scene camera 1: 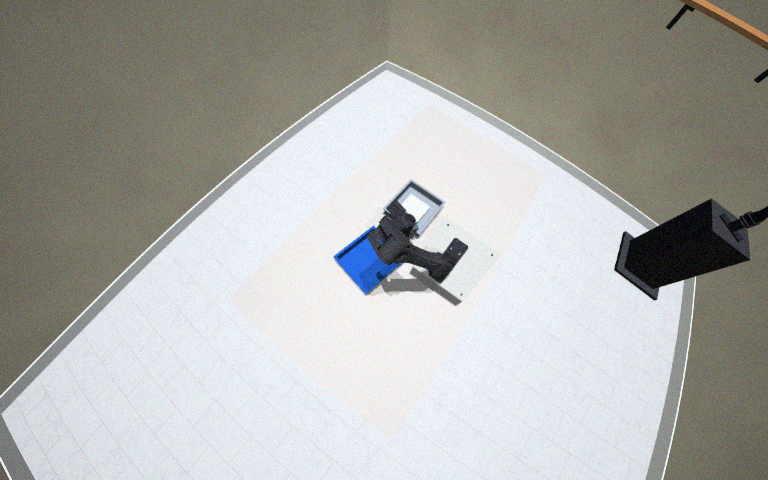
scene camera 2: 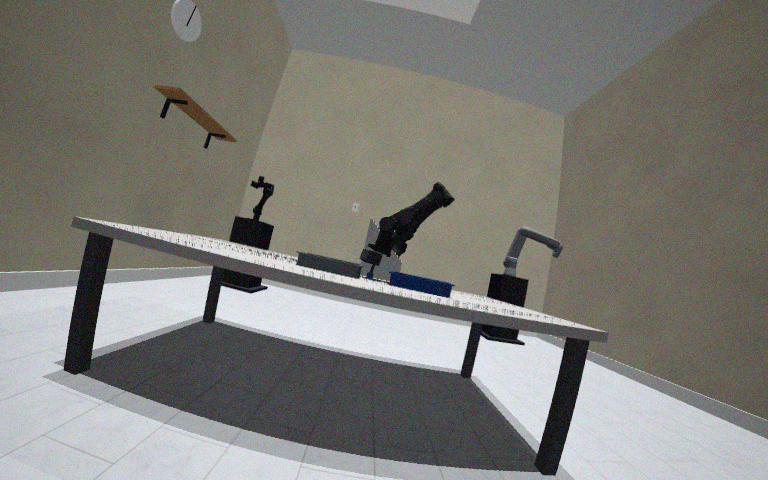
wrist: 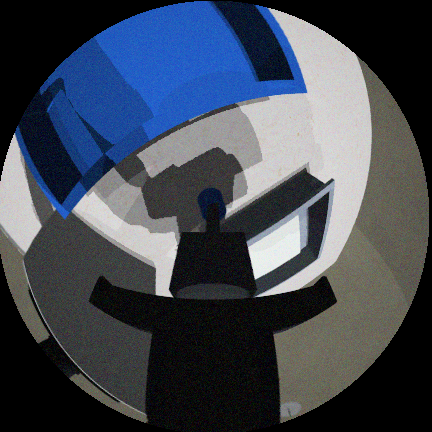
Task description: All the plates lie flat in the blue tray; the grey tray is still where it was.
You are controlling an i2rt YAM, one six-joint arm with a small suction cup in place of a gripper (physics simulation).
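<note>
The blue tray lies on the table with shadows across its floor. I make out no plate in it, though the arm hides part of it in scene camera 1. The grey tray sits a short way from it. A white plate lies in the grey tray; I cannot tell if others lie under it. My suction cup is low over the table between the trays, apart from both, with no plate visible on it. The arm hides it in scene camera 1.
The arm stands on a pale base board beside the trays. A grey upright panel stands near the arm. In scene camera 2, a black arm and a grey arm stand on pedestals beyond the table.
</note>
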